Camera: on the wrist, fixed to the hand. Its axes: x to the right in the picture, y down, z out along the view.
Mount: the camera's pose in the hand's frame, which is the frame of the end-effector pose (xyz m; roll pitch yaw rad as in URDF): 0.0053 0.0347 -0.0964 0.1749 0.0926 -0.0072
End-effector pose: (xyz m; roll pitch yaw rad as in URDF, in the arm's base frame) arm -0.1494 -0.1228 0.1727 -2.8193 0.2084 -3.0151
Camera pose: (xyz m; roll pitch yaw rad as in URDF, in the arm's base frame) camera -0.1791 -0.0626 0.2503 -2.6478 0.1182 -3.0377
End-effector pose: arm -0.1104 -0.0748 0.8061 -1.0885 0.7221 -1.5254
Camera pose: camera -0.1817 -0.0321 0.7460 -0.9923 0.7553 -1.6428
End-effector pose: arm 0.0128 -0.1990 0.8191 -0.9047 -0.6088 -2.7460
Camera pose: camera -0.0580 -0.1697 0.7509 -0.6795 -0.5553 -2.8369
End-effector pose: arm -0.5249 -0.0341 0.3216 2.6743 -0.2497 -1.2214
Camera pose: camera -0.5201 -0.0111 0.4215 2.8350 -0.3288 -1.1706
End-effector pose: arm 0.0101 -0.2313 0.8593 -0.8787 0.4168 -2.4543
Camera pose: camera 0.0009 -0.1715 0.7765 -0.7399 0.4690 -2.5393
